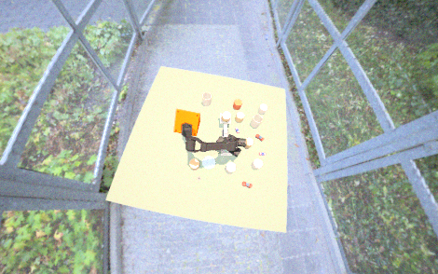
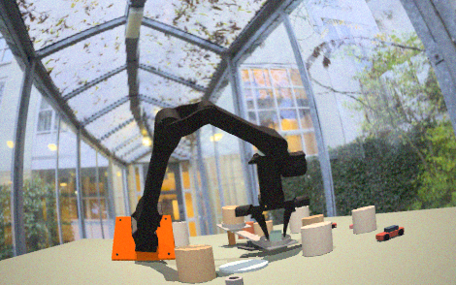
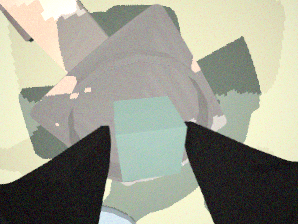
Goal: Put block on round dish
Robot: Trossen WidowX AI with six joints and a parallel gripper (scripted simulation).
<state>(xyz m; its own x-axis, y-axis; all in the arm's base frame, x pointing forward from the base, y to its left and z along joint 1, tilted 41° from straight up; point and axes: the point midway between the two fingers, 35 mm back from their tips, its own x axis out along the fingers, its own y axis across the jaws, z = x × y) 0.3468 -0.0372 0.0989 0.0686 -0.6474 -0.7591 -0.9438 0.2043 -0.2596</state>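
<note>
My gripper tip is now 130 mm to the left of the round pale dish, 110 mm past it and 30 mm above it. Round my gripper tip: balance (130 mm to the left, 40 mm behind, 10 mm below); balance beam (130 mm to the left, 40 mm behind); pale green block (right at my gripper tip).
</note>
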